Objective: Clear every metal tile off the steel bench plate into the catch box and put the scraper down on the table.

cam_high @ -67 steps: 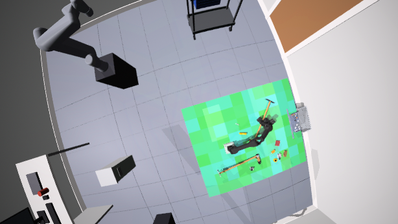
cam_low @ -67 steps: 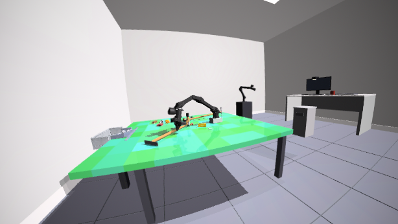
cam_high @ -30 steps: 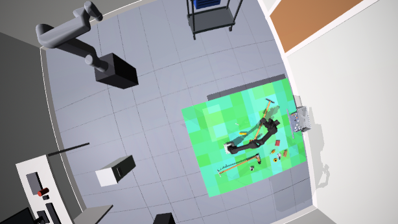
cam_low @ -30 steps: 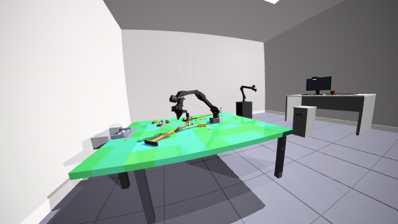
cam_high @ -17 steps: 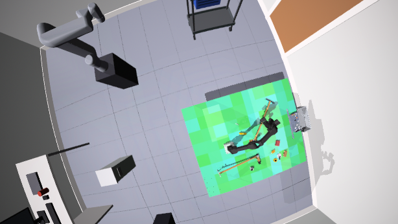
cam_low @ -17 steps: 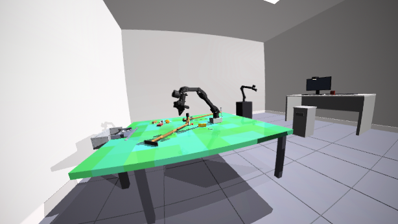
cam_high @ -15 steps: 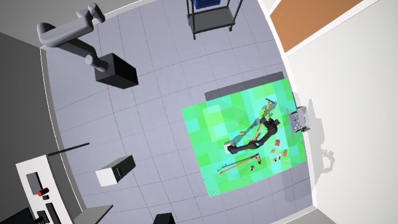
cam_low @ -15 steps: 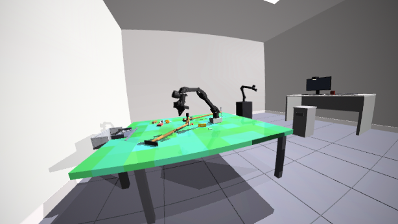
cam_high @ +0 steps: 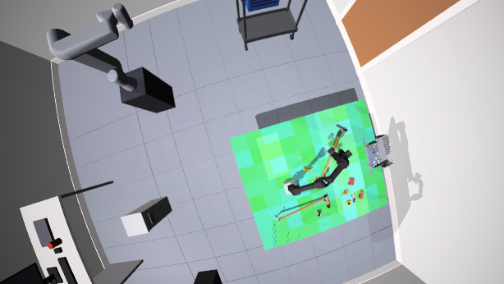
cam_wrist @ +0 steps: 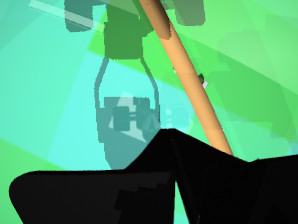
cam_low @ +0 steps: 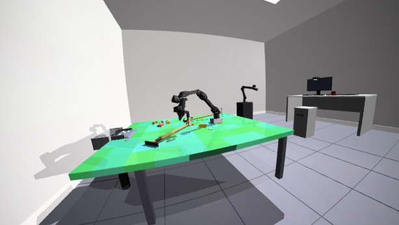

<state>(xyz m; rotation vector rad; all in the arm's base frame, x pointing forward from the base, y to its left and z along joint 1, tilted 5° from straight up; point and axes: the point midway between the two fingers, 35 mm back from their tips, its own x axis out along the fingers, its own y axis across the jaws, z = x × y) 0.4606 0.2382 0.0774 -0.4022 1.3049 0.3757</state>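
Right now the long scraper is 60 mm below my gripper tip, 60 mm ahead of it and 20 mm to the right of it. Round my gripper tip: red block (390 mm to the right, 230 mm ahead, 110 mm below); then red-handled tool (280 mm to the right, 160 mm behind, 120 mm below); then yellow piece (250 mm behind, 110 mm to the right, 100 mm below).
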